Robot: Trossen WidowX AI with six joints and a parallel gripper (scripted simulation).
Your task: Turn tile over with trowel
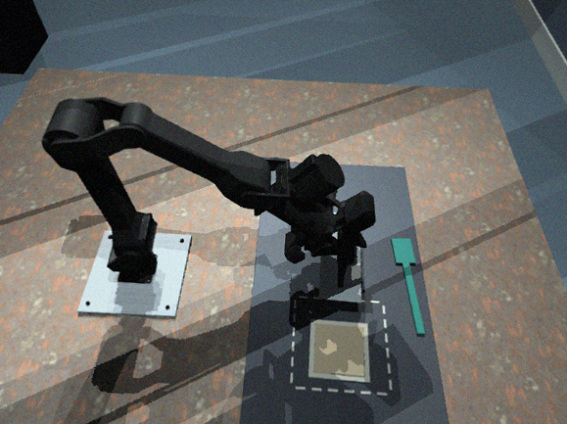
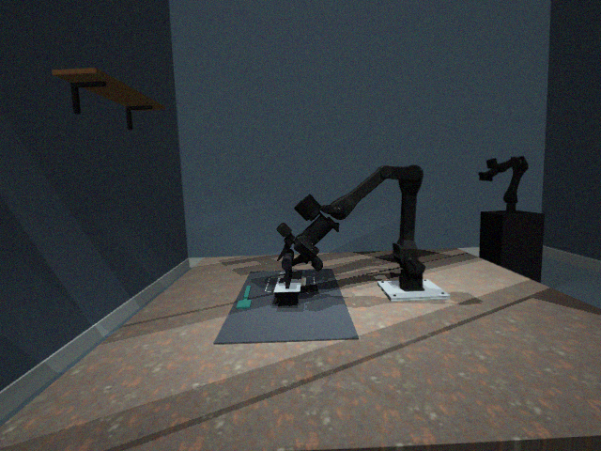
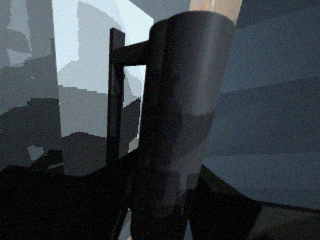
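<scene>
The tile lies 15 cm to the right of my gripper tip, 10 cm below it and 3 cm behind it. Round my gripper tip: dark trowel: 3 cm behind, 1 cm below; grey mat: 12 cm below, 2 cm behind, 1 cm to the right; green spatula-shaped tool: 12 cm ahead, 10 cm below, 1 cm to the left.
</scene>
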